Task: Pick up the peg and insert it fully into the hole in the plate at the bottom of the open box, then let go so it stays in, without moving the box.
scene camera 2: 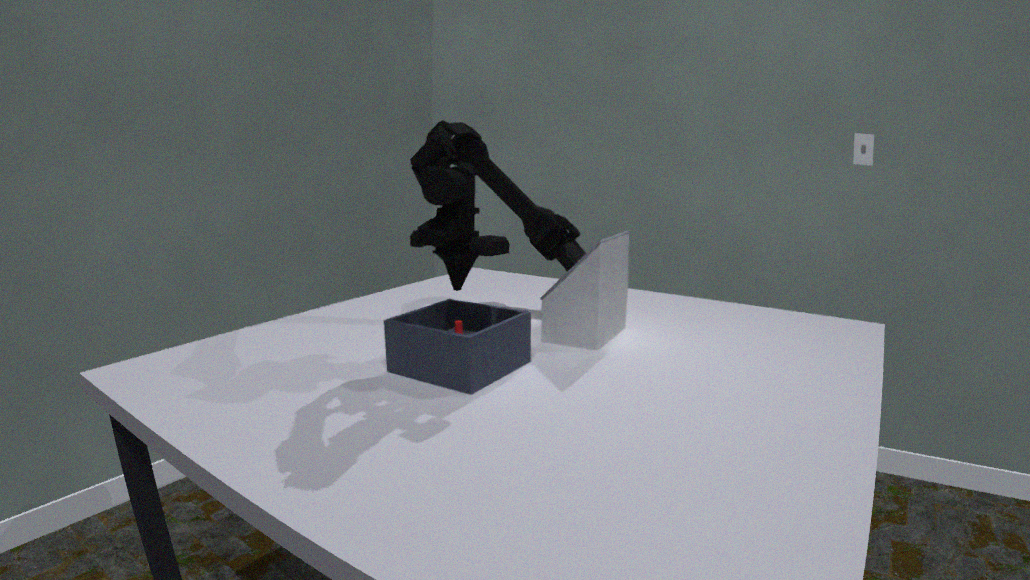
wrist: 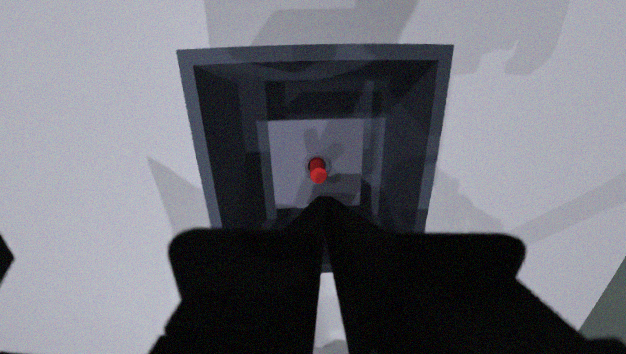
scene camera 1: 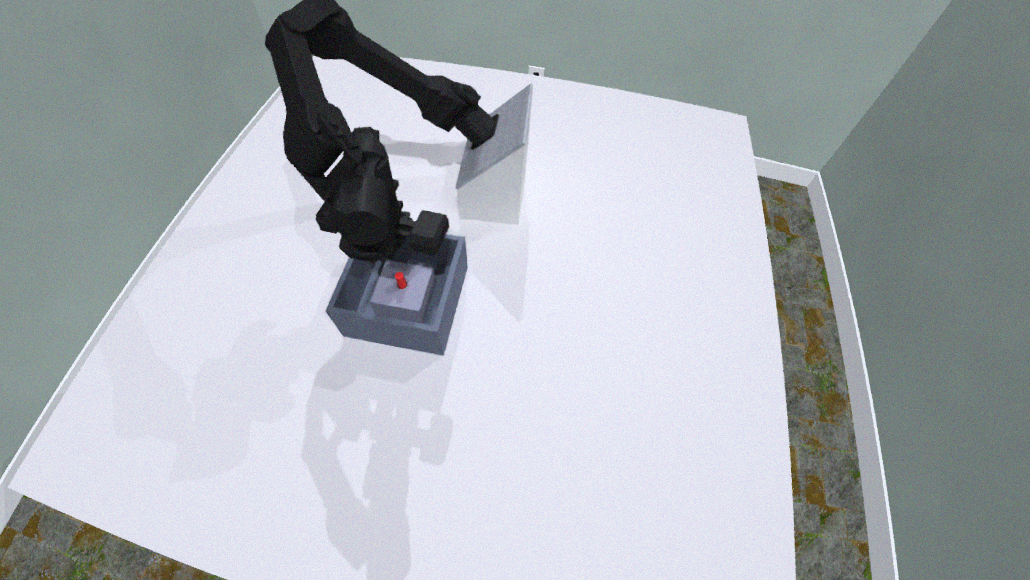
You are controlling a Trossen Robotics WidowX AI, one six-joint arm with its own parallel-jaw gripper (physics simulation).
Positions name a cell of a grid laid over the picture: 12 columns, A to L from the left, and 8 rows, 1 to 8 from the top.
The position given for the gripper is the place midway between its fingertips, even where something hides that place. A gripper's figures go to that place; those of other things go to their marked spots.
Labels:
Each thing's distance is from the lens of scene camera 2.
gripper (scene camera 2: F5): 1.08 m
blue-grey box (scene camera 2: E5): 1.04 m

